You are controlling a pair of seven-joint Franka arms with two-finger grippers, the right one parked.
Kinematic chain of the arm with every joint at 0, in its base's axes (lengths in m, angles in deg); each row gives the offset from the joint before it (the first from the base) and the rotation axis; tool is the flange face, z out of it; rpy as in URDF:
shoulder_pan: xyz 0 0 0.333 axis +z
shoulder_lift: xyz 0 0 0 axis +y
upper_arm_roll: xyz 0 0 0.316 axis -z
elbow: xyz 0.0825 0 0 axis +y
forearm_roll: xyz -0.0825 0 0.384 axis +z
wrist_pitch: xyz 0 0 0 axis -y
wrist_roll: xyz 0.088 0 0 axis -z
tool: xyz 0 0 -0.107 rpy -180 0 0
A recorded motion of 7 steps. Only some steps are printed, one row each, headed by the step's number.
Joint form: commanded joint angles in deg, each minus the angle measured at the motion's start. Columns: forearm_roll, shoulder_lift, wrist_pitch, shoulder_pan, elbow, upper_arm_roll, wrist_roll.
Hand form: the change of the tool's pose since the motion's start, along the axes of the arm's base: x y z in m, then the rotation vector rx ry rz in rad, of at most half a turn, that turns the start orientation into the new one. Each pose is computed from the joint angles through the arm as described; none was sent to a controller.
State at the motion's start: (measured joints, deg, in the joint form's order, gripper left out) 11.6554 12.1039 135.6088 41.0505 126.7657 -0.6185 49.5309
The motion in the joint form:
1: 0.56 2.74 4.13 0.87 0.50 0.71 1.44
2: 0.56 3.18 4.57 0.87 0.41 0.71 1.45
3: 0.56 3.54 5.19 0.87 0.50 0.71 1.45
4: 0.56 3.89 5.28 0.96 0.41 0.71 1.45
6: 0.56 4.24 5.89 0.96 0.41 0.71 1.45
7: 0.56 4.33 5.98 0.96 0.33 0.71 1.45
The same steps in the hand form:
1: 0.0015 0.0007 -0.0236 0.0003 -0.0137 -0.0388
2: 0.0022 0.0010 -0.0266 0.0003 -0.0156 -0.0400
3: 0.0025 0.0009 -0.0297 0.0008 -0.0188 -0.0414
4: 0.0021 0.0016 -0.0323 -0.0015 -0.0168 -0.0400
6: 0.0028 0.0018 -0.0348 0.0001 -0.0212 -0.0413
7: 0.0032 0.0021 -0.0350 0.0009 -0.0224 -0.0415

